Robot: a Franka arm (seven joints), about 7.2 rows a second.
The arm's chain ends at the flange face. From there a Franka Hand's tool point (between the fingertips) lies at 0.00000 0.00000 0.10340 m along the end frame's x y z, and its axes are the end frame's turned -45 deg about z.
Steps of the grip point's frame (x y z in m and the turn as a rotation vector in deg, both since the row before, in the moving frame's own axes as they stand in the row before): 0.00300, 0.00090, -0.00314, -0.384, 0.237, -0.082; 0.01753, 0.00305, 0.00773, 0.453, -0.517, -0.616; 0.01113, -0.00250, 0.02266, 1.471, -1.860, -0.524; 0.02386, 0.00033, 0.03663, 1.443, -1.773, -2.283; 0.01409, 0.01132, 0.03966, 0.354, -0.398, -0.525; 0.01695, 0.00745, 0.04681, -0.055, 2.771, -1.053
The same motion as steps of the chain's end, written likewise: 0.00197, -0.00167, -0.00314, -0.104, 0.439, -0.082; 0.01579, -0.01033, 0.00774, -0.045, -0.686, -0.616; 0.01035, -0.01015, 0.02275, -0.275, -2.355, -0.524; 0.02120, -0.01714, 0.03671, -0.233, -2.274, -2.283; 0.01893, -0.00202, 0.03966, -0.031, -0.532, -0.525; 0.01368, -0.00322, 0.04693, 1.921, 1.998, -1.053
